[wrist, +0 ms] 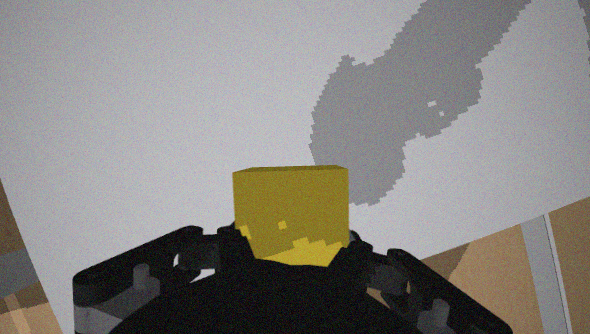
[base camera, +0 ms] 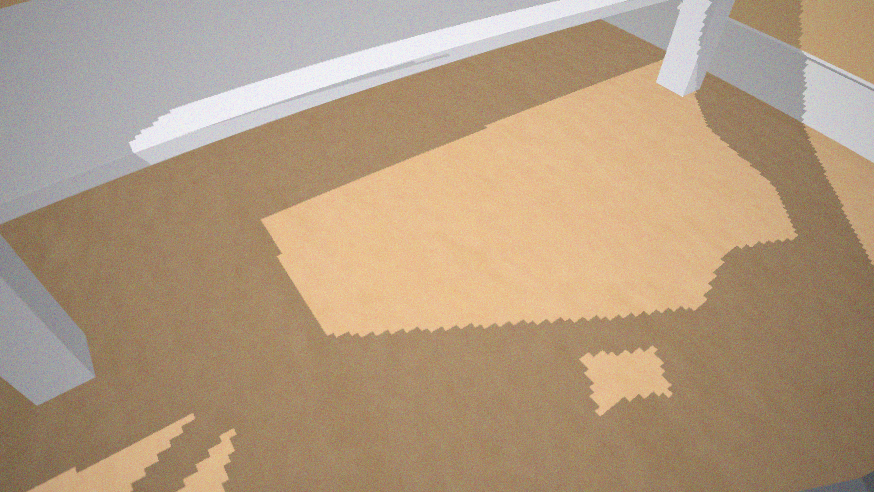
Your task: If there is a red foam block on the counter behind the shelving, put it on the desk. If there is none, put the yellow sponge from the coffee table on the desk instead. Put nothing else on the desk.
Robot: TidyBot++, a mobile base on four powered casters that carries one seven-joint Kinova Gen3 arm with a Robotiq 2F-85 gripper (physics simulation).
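Places are measured from the arm's base along level axes (x right, y down, z ahead), in millimetres.
Where they show: gripper, fingertip midpoint: (wrist: 295, 230).
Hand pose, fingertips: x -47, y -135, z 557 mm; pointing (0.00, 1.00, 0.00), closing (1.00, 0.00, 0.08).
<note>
Each offset is from my fingertips to the top centre of the thing. "pt": to the spot under its first point. Level surfaces: height alone.
The yellow sponge @(dy -43, dx +0, dz -2 mm) (wrist: 290, 200) is a small block in the lower middle of the wrist view. My black gripper (wrist: 295, 230) is shut on it, one finger at each side, and holds it above the white top of the coffee table @(dy +81 mm) (wrist: 125, 100). The table's edges show at the left and lower right, with floor beyond. A dark shadow of the arm and gripper lies on the table top. The gripper does not show in the base view. The red foam block, the counter, the shelving and the desk cannot be made out in either view.
In the base view, a white leg @(pt dy +465, dx +462, dz +181 mm) (base camera: 681, 48) stands at the upper right and another white leg @(pt dy +470, dx -224, dz -251 mm) (base camera: 42, 342) at the left. A long white rail (base camera: 366, 76) crosses the top. The brown floor @(dy +532 mm) (base camera: 489, 244) has sunlit patches. A low white board (base camera: 758, 67) runs at the right.
</note>
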